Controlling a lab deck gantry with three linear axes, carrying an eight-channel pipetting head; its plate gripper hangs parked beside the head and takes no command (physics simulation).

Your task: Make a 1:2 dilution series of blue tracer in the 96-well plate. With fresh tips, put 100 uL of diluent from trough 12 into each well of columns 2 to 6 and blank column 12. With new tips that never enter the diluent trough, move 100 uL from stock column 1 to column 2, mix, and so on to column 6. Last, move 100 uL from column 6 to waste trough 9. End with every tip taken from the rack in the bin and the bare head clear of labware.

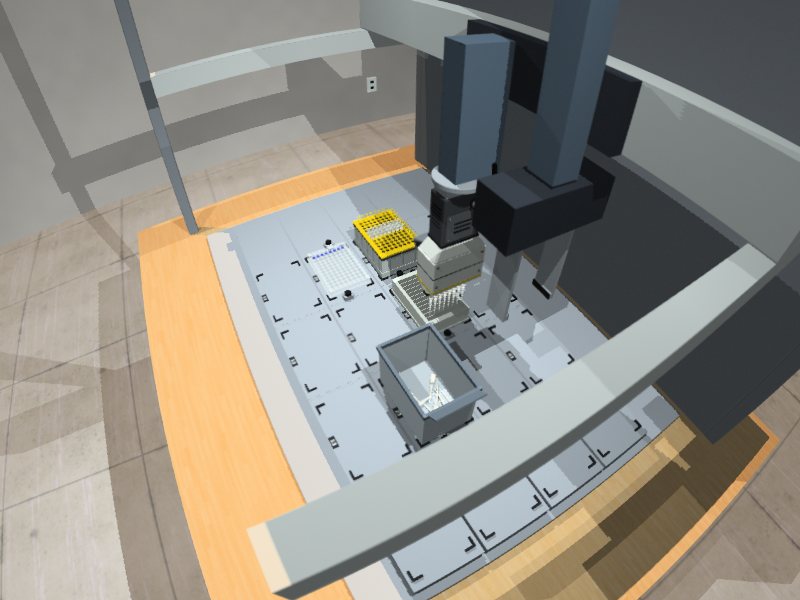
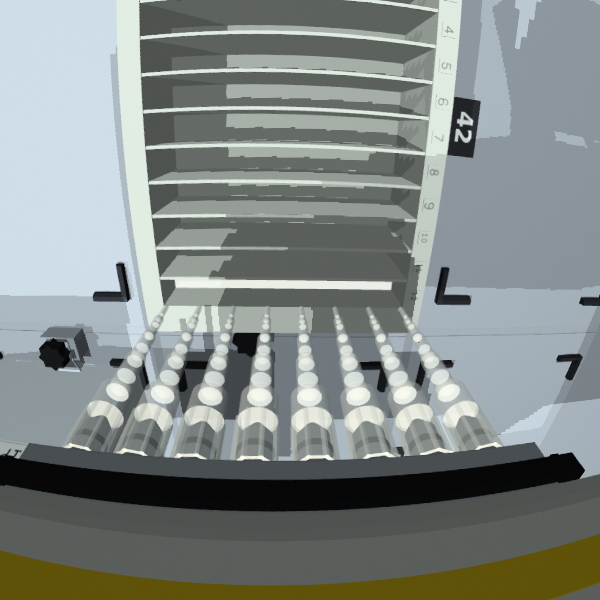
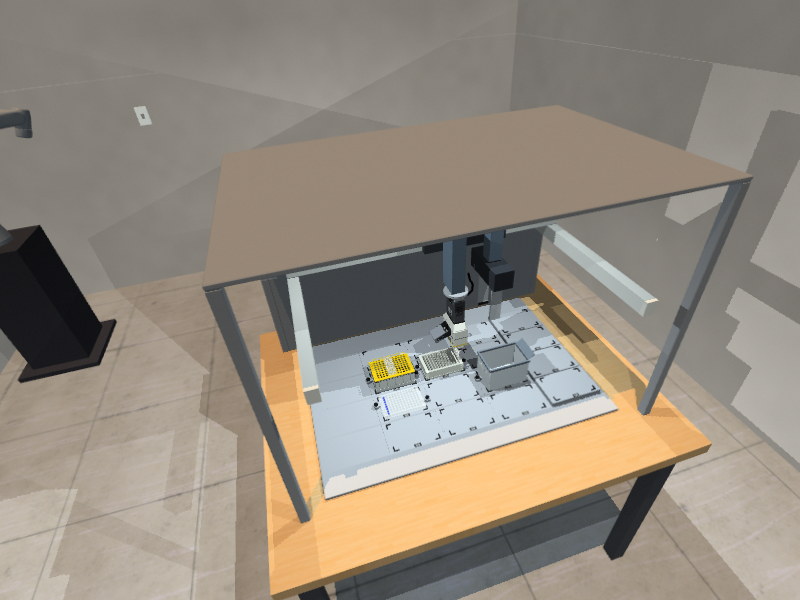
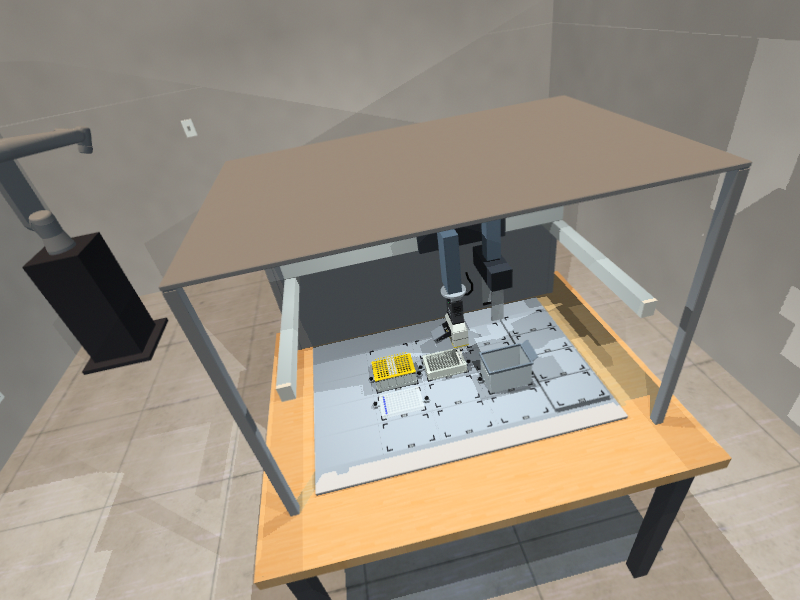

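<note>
My pipetting head carries eight tips. Their ends line up with the near edge of trough 12 in the reservoir; their depth is unclear. My parked plate gripper has its fingers apart, nothing between. The 96-well plate has blue stock column 1; other wells look pale. The yellow tip rack holds white tips in its middle. Loose used tips lie in the bin.
The bin stands close beside the reservoir's trough 12 end. The gripper's dark carriage hangs beside the head. A clamp knob stands near the reservoir. A canopy covers the deck. Another robot arm's black pedestal stands outside.
</note>
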